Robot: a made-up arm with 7 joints. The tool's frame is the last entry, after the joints.
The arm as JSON. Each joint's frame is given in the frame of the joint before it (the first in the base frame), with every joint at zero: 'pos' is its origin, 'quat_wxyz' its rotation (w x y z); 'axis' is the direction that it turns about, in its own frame. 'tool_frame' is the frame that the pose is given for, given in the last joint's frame.
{
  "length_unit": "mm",
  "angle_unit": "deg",
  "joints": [
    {
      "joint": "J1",
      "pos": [
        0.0,
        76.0,
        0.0
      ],
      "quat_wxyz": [
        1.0,
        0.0,
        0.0,
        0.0
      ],
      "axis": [
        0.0,
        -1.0,
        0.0
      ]
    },
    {
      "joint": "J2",
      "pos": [
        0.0,
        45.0,
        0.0
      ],
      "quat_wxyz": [
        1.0,
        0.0,
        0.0,
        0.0
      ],
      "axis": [
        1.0,
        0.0,
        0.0
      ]
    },
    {
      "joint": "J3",
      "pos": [
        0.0,
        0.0,
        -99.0
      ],
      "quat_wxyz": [
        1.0,
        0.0,
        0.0,
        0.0
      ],
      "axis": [
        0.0,
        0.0,
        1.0
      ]
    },
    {
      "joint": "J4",
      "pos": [
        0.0,
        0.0,
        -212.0
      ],
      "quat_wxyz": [
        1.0,
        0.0,
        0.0,
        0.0
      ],
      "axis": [
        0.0,
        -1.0,
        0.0
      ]
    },
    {
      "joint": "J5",
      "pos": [
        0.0,
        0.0,
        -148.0
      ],
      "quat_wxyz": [
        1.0,
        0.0,
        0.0,
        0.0
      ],
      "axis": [
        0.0,
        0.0,
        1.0
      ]
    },
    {
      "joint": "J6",
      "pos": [
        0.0,
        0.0,
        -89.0
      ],
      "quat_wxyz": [
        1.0,
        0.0,
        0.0,
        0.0
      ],
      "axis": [
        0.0,
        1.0,
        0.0
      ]
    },
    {
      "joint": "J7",
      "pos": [
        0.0,
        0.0,
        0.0
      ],
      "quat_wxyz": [
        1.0,
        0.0,
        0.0,
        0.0
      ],
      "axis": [
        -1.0,
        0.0,
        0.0
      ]
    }
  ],
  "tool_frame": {
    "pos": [
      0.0,
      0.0,
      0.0
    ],
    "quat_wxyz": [
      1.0,
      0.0,
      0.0,
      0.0
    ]
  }
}
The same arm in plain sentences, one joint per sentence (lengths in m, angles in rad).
The arm has seven revolute joints in a row. What follows holds with every joint at zero, and every direction is one of the base frame's.
The first joint is mounted 0.0760 m along +y from the base frame's origin and rotates about -y.
The second joint is mounted 0.0450 m along +y from the first joint and rotates about +x.
The third joint is mounted 0.0990 m along -z from the second joint and rotates about +z.
The fourth joint is mounted 0.2120 m along -z from the third joint and rotates about -y.
The fifth joint is mounted 0.1480 m along -z from the fourth joint and rotates about +z.
The sixth joint is mounted 0.0890 m along -z from the fifth joint and rotates about +y.
The seventh joint is mounted at the same point as the sixth joint and rotates about -x.
The tool frame, which is the frame that the pose is given for, is mounted at the same point as the seventh joint; its axes are parallel to the base frame's.

